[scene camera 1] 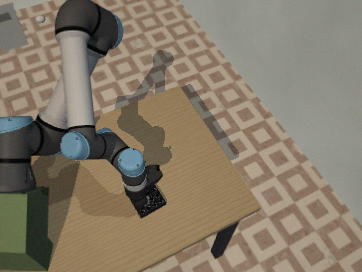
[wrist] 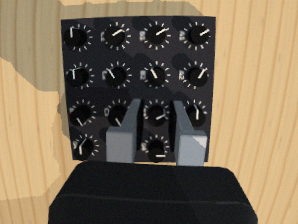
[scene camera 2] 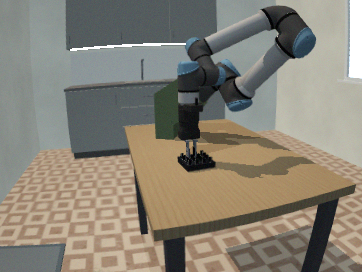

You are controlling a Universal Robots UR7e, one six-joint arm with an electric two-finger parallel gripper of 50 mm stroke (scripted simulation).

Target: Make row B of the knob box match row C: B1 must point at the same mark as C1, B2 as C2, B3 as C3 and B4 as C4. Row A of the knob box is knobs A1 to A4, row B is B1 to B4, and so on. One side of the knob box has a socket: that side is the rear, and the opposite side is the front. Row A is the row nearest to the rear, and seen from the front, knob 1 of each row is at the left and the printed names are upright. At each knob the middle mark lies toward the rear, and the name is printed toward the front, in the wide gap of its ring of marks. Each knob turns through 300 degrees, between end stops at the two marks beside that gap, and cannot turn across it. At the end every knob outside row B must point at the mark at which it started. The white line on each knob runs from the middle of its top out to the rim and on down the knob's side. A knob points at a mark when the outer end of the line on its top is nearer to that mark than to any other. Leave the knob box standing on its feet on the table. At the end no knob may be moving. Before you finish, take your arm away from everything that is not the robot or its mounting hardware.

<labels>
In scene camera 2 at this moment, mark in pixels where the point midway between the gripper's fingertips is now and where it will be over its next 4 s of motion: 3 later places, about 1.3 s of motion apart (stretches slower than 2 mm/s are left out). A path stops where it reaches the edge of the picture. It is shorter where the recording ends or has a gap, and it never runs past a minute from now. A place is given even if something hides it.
The gripper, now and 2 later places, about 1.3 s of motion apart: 191, 156; 191, 146; 190, 116
</labels>
